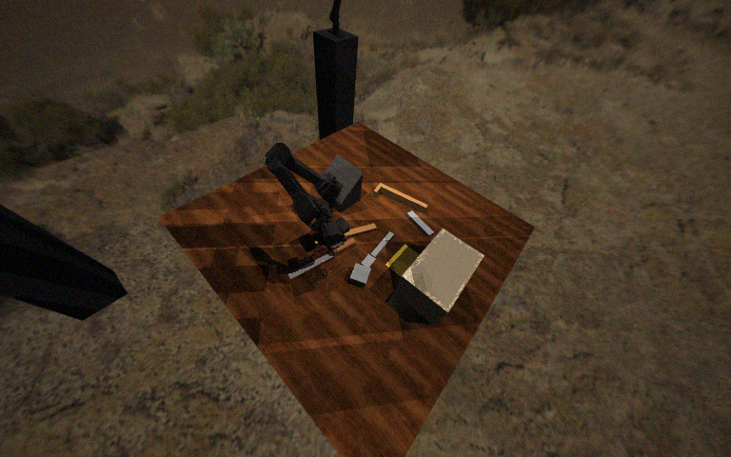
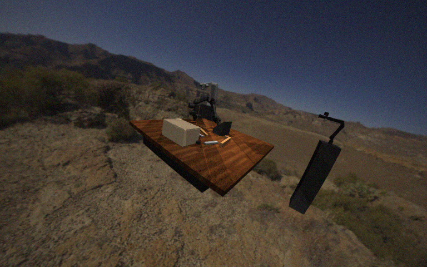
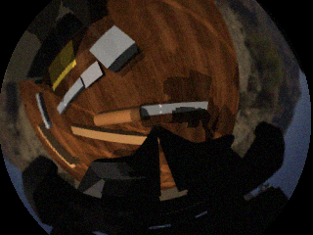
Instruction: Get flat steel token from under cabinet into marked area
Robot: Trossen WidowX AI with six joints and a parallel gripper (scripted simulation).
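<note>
Now: gripper tip 140 mm to the right of the wooden stick, 80 mm above it and 20 mm past it. From my gripper tip the other things lie so: grey block (170 mm ahead, 70 mm below, 30 mm to the left); then grey scraper (160 mm to the left, 140 mm ahead, 80 mm below); then grey bar (450 mm to the left, 190 mm ahead, 80 mm below).
</note>
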